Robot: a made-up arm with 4 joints.
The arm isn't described. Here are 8 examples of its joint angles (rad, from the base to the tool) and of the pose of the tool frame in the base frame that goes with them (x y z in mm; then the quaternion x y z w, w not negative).
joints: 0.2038 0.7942 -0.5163 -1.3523
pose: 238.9 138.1 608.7 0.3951 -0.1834 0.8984 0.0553
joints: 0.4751 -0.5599 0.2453 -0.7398
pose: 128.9 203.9 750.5 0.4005 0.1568 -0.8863 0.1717
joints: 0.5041 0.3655 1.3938 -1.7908
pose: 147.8 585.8 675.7 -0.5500 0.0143 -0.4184 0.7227
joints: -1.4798 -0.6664 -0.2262 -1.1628
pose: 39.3 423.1 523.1 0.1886 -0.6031 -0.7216 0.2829
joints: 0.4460 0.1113 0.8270 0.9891
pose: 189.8 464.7 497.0 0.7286 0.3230 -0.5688 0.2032
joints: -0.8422 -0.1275 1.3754 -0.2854
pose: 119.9 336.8 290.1 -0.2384 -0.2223 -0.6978 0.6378
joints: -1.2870 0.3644 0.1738 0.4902
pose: 192.0 129.0 404.0 0.2856 -0.4965 -0.6658 0.4782
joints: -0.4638 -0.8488 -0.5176 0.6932
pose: 123.0 225.1 668.5 0.9609 -0.2350 -0.1294 0.0686
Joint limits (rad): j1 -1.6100..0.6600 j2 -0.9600..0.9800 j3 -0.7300..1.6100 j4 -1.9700..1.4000
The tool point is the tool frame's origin. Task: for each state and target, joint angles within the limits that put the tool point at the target. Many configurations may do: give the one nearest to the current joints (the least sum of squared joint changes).
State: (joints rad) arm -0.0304 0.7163 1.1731 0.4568
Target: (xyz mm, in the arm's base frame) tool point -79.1 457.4 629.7
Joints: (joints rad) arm 0.6584 0.9800 1.5752 0.2922
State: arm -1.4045 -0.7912 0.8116 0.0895
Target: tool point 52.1 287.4 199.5
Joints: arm -0.6936 -0.0588 1.6100 0.8006
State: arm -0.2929 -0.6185 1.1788 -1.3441
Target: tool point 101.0 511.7 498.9
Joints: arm -0.7894 -0.9600 0.8100 -1.1456
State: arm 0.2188 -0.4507 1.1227 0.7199
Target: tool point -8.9 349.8 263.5
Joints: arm -0.5313 0.3430 1.6100 0.4241
